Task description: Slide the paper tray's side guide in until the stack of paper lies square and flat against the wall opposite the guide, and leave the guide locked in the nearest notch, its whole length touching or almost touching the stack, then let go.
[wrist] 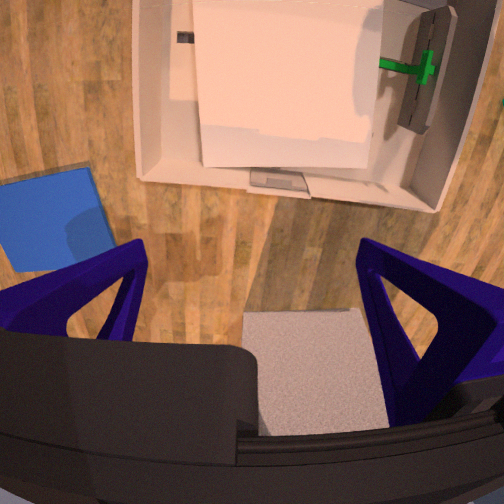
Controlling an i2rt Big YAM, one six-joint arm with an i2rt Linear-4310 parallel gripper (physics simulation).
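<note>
A light grey paper tray [300, 105] lies on the wooden table, in the upper half of the wrist view. A white stack of paper [282, 82] sits inside it, slightly skewed, with a gap to the left wall and a gap to the guide. The dark grey side guide [427, 70] stands near the tray's right wall, with a green T-shaped handle [415, 67] pointing toward the paper. My gripper [252, 255] has two purple fingers spread wide apart, empty, above the table in front of the tray's near wall and well clear of the guide.
A blue flat sheet [52, 217] lies on the table to the left. A grey speckled pad [312, 372] lies below the gripper. A small grey tab [277, 180] sits at the tray's near wall. A dark slot [185, 37] shows in the tray floor at left.
</note>
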